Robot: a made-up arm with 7 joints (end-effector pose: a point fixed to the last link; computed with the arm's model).
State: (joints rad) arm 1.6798 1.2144 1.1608 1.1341 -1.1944 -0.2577 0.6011
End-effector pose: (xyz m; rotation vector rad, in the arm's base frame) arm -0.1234 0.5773 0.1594 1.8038 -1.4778 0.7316
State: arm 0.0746 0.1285 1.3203 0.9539 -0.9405 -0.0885 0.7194
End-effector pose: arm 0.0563 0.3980 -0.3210 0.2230 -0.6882 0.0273
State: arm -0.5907 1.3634 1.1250 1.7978 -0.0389 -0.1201 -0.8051
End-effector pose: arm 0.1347 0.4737 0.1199 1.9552 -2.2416 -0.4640
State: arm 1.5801 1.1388 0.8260 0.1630 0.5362 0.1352 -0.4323
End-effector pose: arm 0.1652 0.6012 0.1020 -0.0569 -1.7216 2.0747
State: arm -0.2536 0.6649 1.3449 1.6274 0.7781 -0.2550 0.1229
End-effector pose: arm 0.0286 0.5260 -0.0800 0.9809 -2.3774 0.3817
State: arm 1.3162 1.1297 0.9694 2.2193 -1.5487 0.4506 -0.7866
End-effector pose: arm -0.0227 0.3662 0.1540 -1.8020 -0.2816 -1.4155
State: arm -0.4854 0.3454 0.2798 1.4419 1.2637 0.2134 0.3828
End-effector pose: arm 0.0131 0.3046 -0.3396 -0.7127 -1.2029 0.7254
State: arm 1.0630 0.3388 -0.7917 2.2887 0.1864 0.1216 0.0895
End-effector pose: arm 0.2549 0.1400 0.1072 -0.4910 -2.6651 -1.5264
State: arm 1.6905 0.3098 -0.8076 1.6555 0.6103 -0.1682 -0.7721
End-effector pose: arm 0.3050 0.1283 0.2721 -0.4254 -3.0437 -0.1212
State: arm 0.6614 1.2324 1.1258 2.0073 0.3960 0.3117 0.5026
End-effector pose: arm 0.0012 0.4639 0.2126 1.3945 -2.5020 -0.5646
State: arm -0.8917 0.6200 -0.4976 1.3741 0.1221 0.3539 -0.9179
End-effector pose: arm -0.1633 0.3201 -0.2659 0.6931 -0.2617 -0.6846
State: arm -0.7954 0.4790 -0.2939 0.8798 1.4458 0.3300 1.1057
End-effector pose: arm -0.2314 0.2989 -0.3536 -1.1580 -0.4055 0.9393
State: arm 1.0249 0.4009 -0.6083 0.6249 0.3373 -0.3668 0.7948
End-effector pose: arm 0.4700 0.3154 -0.0578 -0.3744 -1.5904 -1.1592
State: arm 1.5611 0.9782 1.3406 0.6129 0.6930 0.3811 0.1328
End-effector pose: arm 0.1769 0.5908 0.1224 0.8076 2.4450 -1.5337
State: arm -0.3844 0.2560 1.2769 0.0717 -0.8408 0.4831 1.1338
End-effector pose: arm -0.2047 0.3084 -0.3810 -0.8301 0.3008 0.8282
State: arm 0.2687 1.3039 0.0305 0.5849 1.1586 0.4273 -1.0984
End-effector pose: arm 0.1106 0.5808 -0.0104 1.4082 -0.5370 1.2591
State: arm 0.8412 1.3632 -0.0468 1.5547 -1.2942 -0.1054 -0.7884
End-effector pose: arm 0.1295 0.4418 0.2263 -2.3343 0.9157 0.9205
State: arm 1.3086 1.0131 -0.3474 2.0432 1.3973 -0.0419 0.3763
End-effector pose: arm 0.2180 0.3175 0.2243 -0.8869 -2.5217 -1.3210
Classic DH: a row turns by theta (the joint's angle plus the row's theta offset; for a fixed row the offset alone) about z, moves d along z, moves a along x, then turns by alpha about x. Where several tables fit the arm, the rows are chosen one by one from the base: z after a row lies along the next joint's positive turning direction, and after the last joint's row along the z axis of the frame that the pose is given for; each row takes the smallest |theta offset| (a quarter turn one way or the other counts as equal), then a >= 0, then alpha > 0; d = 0 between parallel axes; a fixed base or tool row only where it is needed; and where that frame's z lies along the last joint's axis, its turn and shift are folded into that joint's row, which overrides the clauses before.
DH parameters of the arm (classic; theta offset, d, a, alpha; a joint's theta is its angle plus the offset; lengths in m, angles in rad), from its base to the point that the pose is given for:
base (fixed): 0 0.0688 -0.0242 1.5708
joint 1: 1.5708 -0.1335 0.0113 1.5708
joint 2: -1.5708 0.0427 0.0207 -1.5708
joint 3: 1.5708 -0.3285 0.0086 -1.5708
joint 4: 0 0.0086 -0.011 1.5708
joint 5: 0 -0.187 -0.0216 1.5708
joint 6: -1.5708 0.0114 0.0178 -1.5708
joint 7: -1.4695 0.0541 0.027 1.5147
tool (fixed): -1.5993 0.0121 0 0

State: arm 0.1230 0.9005 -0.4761 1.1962 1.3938 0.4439 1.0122
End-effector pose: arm 0.1819 0.4106 -0.2373 -1.3303 -0.8398 -0.0680
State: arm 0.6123 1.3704 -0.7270 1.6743 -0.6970 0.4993 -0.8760
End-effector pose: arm 0.1701 0.4204 0.0770 2.3470 -1.4571 -1.1580
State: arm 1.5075 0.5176 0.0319 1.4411 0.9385 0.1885 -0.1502
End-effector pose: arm 0.3100 0.3381 0.2570 -0.5573 -2.8006 0.1999
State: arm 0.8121 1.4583 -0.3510 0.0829 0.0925 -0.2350 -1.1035
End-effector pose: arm 0.0069 0.6521 0.0773 2.4617 -0.6643 0.5023
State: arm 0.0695 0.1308 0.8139 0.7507 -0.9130 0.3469 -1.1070
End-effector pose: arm 0.1027 0.3011 -0.3324 1.7134 -0.2189 0.0675
